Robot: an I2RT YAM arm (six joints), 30 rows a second.
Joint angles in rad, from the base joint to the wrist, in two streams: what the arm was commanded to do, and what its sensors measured. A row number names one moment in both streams.
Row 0, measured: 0.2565, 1.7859, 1.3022, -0.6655, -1.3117, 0.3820
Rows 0 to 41, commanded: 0.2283, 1.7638, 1.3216, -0.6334, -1.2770, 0.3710; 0.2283, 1.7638, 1.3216, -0.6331, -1.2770, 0.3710; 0.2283, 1.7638, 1.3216, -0.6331, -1.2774, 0.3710; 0.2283, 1.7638, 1.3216, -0.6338, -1.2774, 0.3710; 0.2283, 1.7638, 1.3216, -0.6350, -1.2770, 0.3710; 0.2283, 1.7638, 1.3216, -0.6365, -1.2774, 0.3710; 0.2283, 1.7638, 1.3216, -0.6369, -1.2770, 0.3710; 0.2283, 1.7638, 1.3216, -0.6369, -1.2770, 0.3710; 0.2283, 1.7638, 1.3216, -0.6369, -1.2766, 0.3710; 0.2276, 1.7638, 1.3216, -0.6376, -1.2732, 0.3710; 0.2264, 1.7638, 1.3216, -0.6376, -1.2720, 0.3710; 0.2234, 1.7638, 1.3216, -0.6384, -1.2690, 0.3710; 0.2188, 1.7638, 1.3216, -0.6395, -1.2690, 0.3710; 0.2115, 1.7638, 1.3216, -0.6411, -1.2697, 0.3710; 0.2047, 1.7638, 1.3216, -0.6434, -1.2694, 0.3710; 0.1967, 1.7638, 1.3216, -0.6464, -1.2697, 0.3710; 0.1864, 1.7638, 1.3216, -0.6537, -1.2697, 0.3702; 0.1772, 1.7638, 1.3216, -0.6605, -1.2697, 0.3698; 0.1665, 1.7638, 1.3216, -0.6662, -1.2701, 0.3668; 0.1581, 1.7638, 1.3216, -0.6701, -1.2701, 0.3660; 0.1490, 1.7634, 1.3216, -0.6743, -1.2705, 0.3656; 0.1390, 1.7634, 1.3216, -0.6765, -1.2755, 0.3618; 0.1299, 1.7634, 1.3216, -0.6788, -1.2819, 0.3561; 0.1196, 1.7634, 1.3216, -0.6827, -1.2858, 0.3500; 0.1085, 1.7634, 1.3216, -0.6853, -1.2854, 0.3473; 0.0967, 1.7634, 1.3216, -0.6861, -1.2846, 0.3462; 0.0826, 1.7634, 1.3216, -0.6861, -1.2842, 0.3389; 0.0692, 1.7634, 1.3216, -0.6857, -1.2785, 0.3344; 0.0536, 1.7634, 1.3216, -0.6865, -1.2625, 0.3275; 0.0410, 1.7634, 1.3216, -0.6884, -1.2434, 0.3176; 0.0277, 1.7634, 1.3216, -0.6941, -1.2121, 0.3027; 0.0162, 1.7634, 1.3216, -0.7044, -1.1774, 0.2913; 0.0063, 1.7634, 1.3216, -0.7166, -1.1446, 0.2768; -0.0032, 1.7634, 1.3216, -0.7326, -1.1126, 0.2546; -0.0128, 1.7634, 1.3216, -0.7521, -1.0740, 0.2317; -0.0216, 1.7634, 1.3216, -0.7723, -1.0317, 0.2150; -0.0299, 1.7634, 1.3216, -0.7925, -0.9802, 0.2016; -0.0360, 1.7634, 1.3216, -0.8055, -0.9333, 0.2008; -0.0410, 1.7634, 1.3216, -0.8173, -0.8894, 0.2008; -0.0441, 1.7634, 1.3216, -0.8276, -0.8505, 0.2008; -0.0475, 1.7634, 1.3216, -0.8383, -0.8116, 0.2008; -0.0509, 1.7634, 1.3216, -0.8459, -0.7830, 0.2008
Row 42, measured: -0.0399, 1.7763, 1.3033, -0.8360, -0.9497, 0.2340
